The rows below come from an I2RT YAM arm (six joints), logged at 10 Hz.
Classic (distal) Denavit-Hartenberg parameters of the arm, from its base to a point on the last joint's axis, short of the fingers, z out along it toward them. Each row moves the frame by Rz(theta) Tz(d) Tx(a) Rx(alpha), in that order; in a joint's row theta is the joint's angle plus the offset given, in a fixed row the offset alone. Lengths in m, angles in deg.
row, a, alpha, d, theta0
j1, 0.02, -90, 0.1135, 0
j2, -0.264, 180, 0, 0
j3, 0.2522, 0, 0, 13.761
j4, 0.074, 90, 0, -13.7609
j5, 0, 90, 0, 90
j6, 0, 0, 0.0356, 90
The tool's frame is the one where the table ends.
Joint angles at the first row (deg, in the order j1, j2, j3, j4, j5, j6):
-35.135 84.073 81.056 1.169 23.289 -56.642
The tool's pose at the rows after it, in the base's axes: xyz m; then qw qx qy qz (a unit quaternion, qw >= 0):
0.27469 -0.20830 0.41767 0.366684 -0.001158 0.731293 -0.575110
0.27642 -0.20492 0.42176 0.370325 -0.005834 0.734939 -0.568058
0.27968 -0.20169 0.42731 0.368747 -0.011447 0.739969 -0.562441
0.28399 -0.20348 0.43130 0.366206 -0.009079 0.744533 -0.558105
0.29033 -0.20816 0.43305 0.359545 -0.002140 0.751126 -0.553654
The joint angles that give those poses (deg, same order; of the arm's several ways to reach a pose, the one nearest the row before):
-34.917 83.615 81.255 -1.957 22.414 -55.921
-34.326 83.723 82.585 -3.835 22.044 -55.484
-33.562 84.291 84.793 -6.415 22.195 -55.396
-33.387 85.624 87.307 -8.448 22.501 -54.828
-33.386 87.658 90.172 -10.547 23.246 -53.976

